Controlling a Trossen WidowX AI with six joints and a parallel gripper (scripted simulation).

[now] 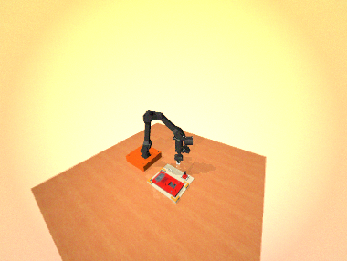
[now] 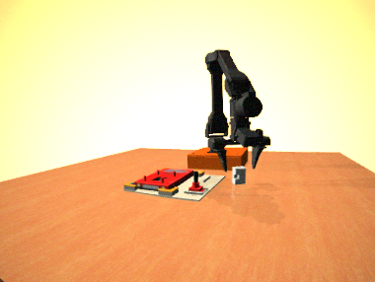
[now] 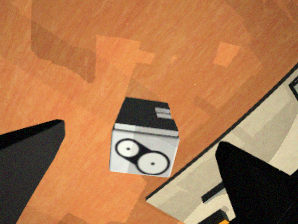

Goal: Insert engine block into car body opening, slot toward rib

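Right now my gripper tip is 2 cm above the engine block and 1 cm to the left of it.
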